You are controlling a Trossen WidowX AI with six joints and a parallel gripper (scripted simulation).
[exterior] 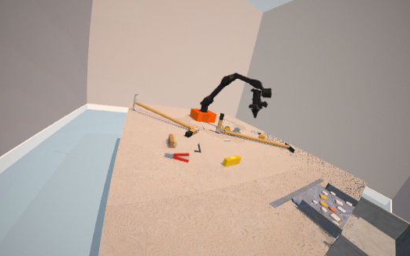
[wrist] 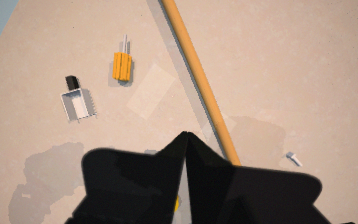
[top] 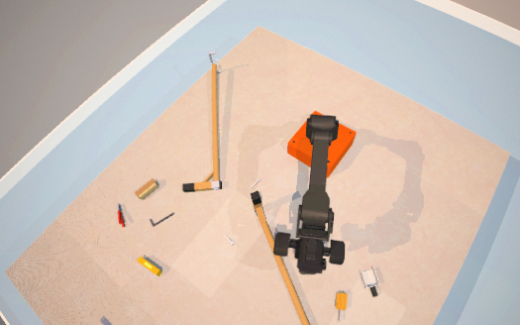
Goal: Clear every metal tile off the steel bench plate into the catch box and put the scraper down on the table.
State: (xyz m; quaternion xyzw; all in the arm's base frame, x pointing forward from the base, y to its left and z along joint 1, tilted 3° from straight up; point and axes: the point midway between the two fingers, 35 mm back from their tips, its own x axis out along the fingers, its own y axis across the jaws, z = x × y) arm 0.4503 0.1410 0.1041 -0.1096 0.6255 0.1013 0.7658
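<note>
Now: gripper tip 10 cm above the long scraper, 6 cm short of it and 2 cm to the left of it. From my gripper tip the other things lie so: orange screwdriver: 15 cm to the left, 15 cm below, 5 cm ahead; metal box: 15 cm below, 13 cm behind; yellow tape roll: 19 cm behind, 15 cm below, 5 cm to the right.
</note>
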